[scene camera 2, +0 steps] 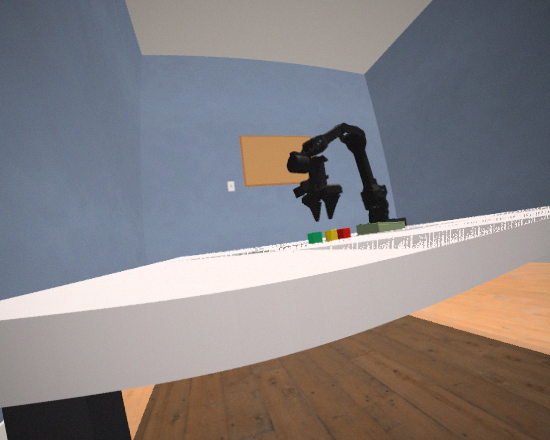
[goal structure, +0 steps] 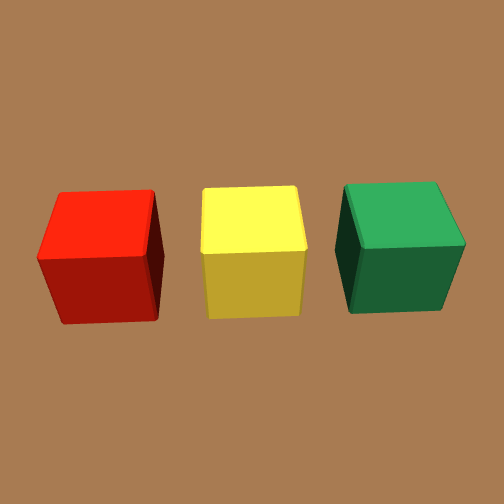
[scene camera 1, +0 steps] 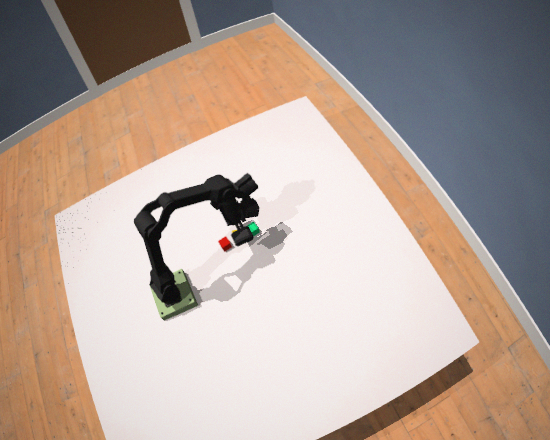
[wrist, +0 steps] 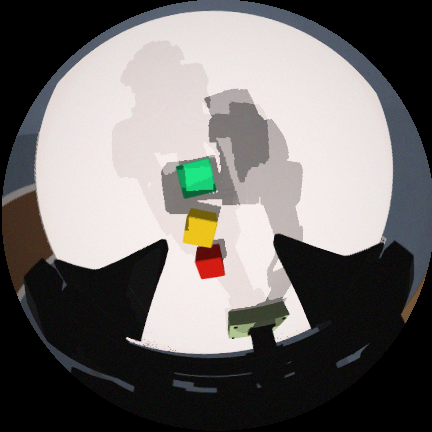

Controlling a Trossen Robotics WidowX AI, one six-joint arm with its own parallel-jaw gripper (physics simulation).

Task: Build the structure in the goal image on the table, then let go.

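Places are measured from the arm's base along level axes (x ahead, y left, z up), in centimetres.
Pixels of known places: gripper, between the fingertips: [scene camera 2: 323, 220] [wrist: 220, 242]; arm's base, origin of its link: [scene camera 2: 378, 223] [scene camera 1: 171, 296] [wrist: 260, 329].
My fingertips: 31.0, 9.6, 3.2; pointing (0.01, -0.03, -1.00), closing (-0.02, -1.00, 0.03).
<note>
Ahead of a thing's pixels: the offset from my fingertips to its top centre, as dx, dy, dz. Level surfaces: height alone.
A green cube @[+4.9, +1.9, -3.5] [scene camera 1: 254, 229] [scene camera 2: 315, 237] [wrist: 197, 177], a yellow cube @[-0.8, +2.1, -3.5] [scene camera 1: 234, 231] [scene camera 2: 331, 235] [wrist: 200, 230] and a red cube @[-6.1, +1.3, -3.5] [scene camera 1: 225, 244] [scene camera 2: 344, 233] [wrist: 210, 265] stand on the white table @[dz -6.8] [scene camera 1: 320, 320] [scene camera 2: 200, 280] [wrist: 330, 90] in a rough row, the yellow one in the middle and the red one nearest the arm's base. In scene camera 1 the gripper hides most of the yellow cube. My gripper [scene camera 2: 323, 220] [wrist: 220, 242] is wide open and empty, pointing down above the cubes. In the wrist view the yellow and red cubes show between its fingertips.
The arm's green base plate [scene camera 1: 190, 295] [scene camera 2: 382, 227] [wrist: 239, 328] stands on the table beyond the red cube. Shadows of the arm fall across the table around the cubes. A brown board [scene camera 2: 265, 160] hangs on the wall.
</note>
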